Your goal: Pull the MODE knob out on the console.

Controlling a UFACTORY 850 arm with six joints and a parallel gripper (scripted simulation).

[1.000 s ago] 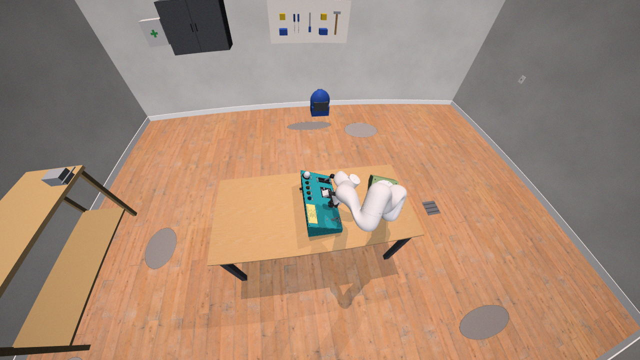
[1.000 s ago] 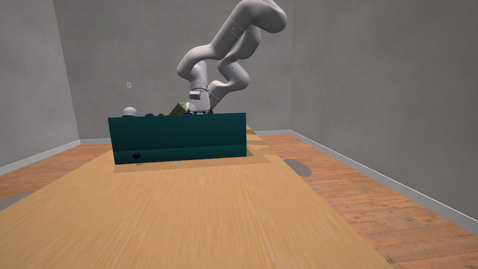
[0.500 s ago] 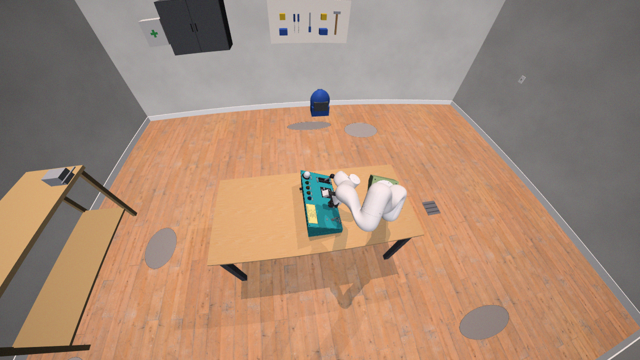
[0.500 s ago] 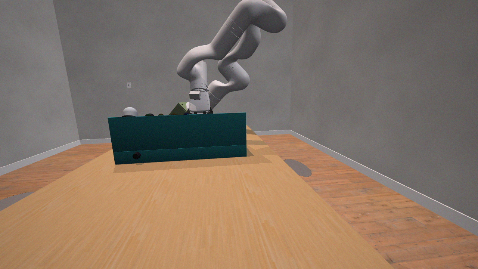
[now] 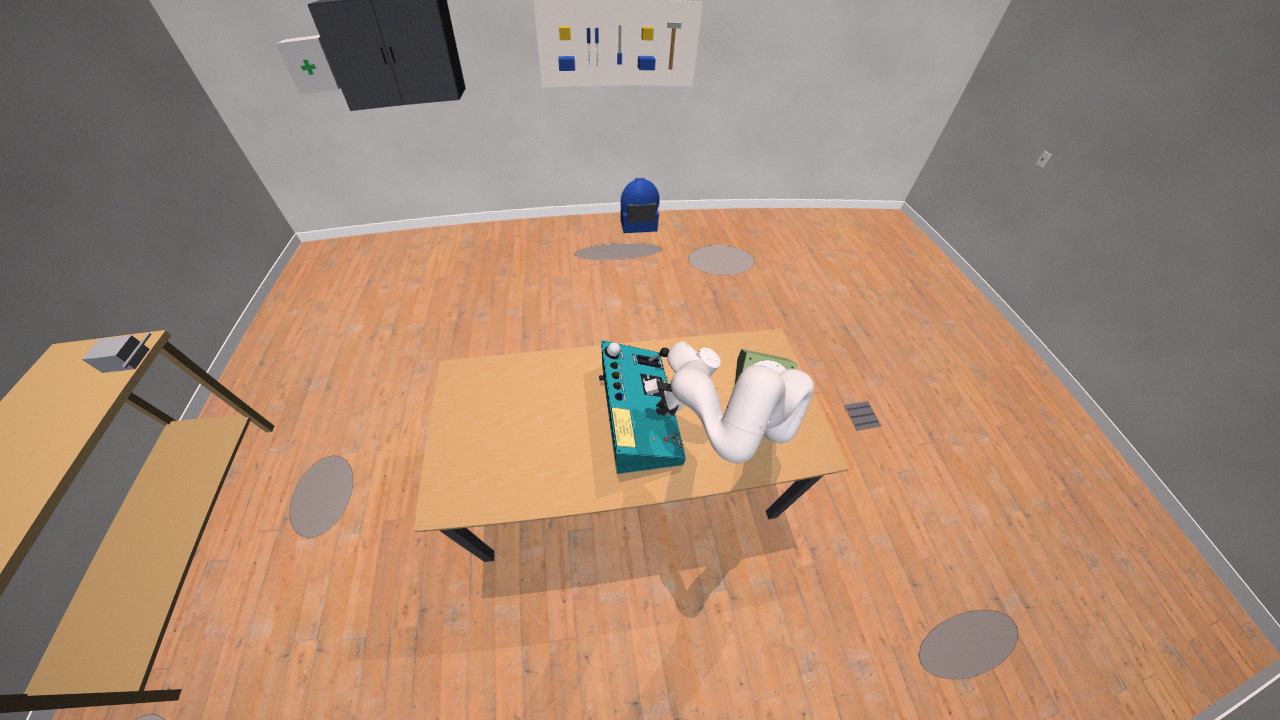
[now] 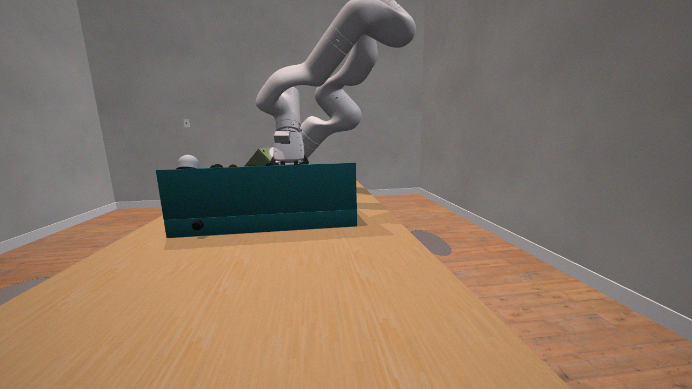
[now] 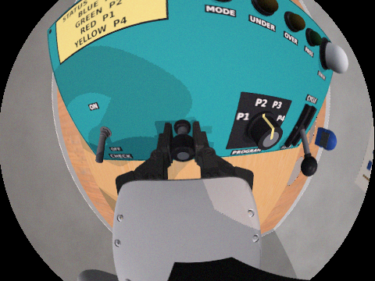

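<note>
The teal console is 4 cm ahead of my hand, 6 cm to the right of it and 3 cm below it. The rest, counted from my hand: program rotary selector (2 cm ahead, 11 cm to the right); then black mode knob (right at my hand); then check toggle (12 cm to the left, 1 cm below).
</note>
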